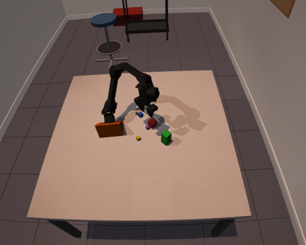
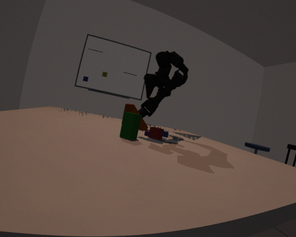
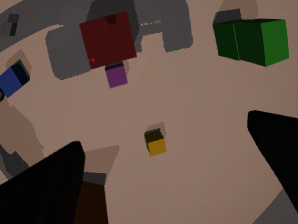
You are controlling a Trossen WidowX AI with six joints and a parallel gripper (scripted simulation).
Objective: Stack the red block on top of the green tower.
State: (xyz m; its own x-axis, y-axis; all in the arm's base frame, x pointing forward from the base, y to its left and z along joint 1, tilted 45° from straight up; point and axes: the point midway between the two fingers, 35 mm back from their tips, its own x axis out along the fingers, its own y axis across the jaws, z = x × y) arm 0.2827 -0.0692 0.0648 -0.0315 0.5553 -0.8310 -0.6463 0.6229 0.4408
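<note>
Now: the red block 14 cm below my gripper tip, 4 cm to the left of it and 3 cm ahead of it. From my gripper tip the other things lie so: blue block 15 cm below, 13 cm to the left, 7 cm behind; yellow block 15 cm below, 8 cm to the right, 7 cm behind; purple block 15 cm below, 1 cm to the left, 1 cm behind.
</note>
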